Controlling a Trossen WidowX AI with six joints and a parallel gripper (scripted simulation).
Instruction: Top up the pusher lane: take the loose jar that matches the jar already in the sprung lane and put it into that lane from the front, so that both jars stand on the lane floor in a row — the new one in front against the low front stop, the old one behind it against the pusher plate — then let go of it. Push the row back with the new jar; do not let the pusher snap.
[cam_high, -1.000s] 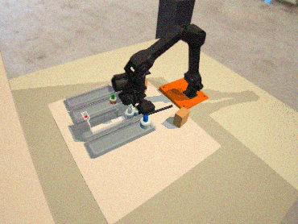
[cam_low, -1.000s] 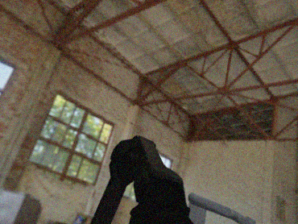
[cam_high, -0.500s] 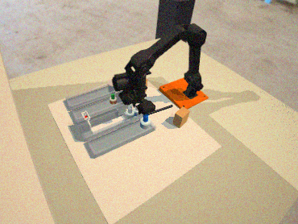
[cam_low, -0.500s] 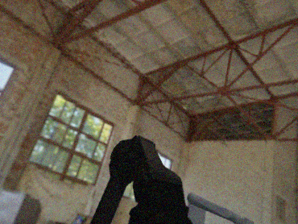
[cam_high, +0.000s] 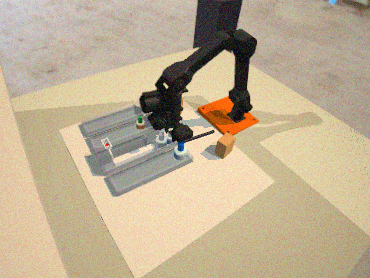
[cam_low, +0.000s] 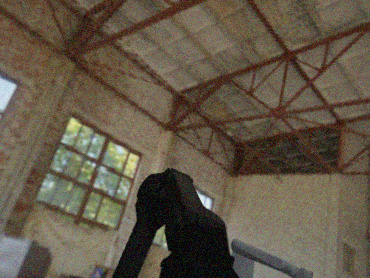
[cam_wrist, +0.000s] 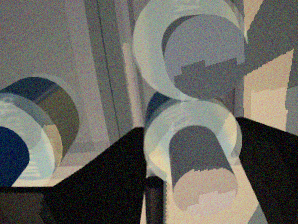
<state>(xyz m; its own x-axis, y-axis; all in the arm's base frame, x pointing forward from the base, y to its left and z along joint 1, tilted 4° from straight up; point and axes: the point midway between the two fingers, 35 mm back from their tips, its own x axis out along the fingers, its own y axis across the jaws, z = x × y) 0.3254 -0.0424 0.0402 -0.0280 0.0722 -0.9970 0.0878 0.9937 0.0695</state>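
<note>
Right now my gripper tip is 11 cm past the thin black strip, 4 cm to the right of it and 2 cm above it. Also, from my gripper tip: sprung lane (15 cm ahead, 4 cm to the right, 1 cm below).
</note>
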